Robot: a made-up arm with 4 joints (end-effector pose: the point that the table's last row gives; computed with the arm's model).
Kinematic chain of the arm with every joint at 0, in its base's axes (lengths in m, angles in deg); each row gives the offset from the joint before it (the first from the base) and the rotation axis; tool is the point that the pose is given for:
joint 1: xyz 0 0 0.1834 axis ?
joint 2: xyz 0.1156 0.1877 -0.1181 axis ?
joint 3: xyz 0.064 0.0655 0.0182 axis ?
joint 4: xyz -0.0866 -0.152 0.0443 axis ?
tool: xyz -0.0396 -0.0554 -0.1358
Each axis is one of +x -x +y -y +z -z.
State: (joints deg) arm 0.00 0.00 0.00 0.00
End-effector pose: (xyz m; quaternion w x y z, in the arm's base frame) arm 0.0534 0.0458 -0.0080 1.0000 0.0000 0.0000 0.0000
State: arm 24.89 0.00 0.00 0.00
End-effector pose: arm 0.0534 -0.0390 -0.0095 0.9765 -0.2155 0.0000 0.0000
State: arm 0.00 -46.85 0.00 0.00
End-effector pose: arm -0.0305 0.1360 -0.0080 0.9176 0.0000 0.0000 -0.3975
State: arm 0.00 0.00 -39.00 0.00
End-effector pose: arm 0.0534 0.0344 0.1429 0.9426 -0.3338 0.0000 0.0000
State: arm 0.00 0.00 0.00 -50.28
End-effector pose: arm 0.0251 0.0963 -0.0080 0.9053 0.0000 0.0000 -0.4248
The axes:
joint 1: -x
joint 2: +z
joint 3: +x
joint 4: +z

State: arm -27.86 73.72 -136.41 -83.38
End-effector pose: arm 0.0075 0.0955 0.2887 0.4035 -0.0898 -0.8757 -0.2494
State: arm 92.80 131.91 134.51 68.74
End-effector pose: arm -0.1005 -0.1852 0.1790 0.5211 0.5920 0.6086 -0.0875
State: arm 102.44 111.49 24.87 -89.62
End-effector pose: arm 0.1427 -0.2495 0.1214 0.5698 -0.7722 0.2770 -0.0490
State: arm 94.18 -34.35 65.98 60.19
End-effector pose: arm 0.1554 -0.3488 -0.0274 0.8272 -0.3472 -0.1350 0.4206
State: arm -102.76 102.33 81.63 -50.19
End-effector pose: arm 0.0048 0.2463 0.3118 0.3030 0.6280 0.1364 0.7037
